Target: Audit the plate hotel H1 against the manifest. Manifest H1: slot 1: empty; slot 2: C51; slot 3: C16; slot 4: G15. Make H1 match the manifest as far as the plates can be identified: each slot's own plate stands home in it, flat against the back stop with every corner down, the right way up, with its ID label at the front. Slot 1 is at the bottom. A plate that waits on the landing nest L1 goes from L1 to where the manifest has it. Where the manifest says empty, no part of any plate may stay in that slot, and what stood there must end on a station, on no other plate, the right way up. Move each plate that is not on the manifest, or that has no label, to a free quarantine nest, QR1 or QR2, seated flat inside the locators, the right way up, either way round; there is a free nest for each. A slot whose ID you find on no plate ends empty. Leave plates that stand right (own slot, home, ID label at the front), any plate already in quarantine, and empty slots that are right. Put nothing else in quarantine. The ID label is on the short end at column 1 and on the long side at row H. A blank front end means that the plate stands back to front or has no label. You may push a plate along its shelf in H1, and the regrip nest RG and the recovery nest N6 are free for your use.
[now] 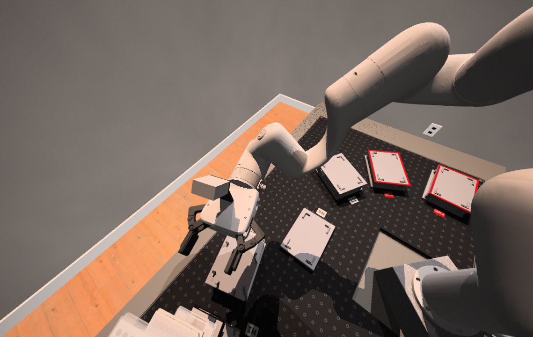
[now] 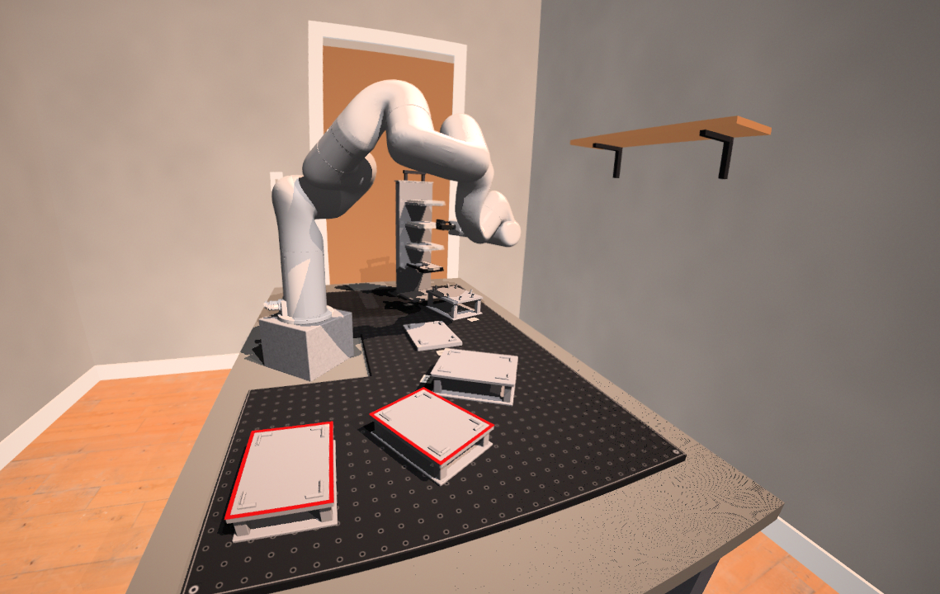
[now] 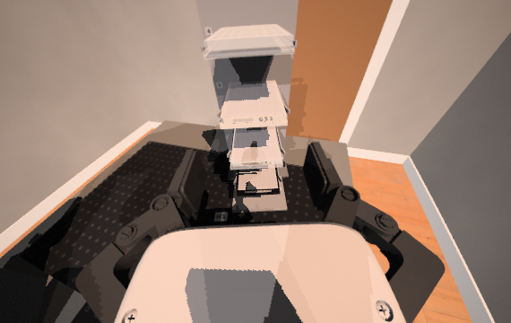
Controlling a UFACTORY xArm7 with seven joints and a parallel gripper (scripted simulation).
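The white well plate lies 4 cm behind my hand, 15 cm to the left of it and 2 cm below it. From my hand the other things lie so: regrip nest RG: 1 cm ahead, 3 cm to the right, 23 cm below; then clear plate labelled C51: 4 cm behind, 15 cm to the left, 9 cm below; then dark plate: 4 cm behind, 15 cm to the left, 17 cm below.
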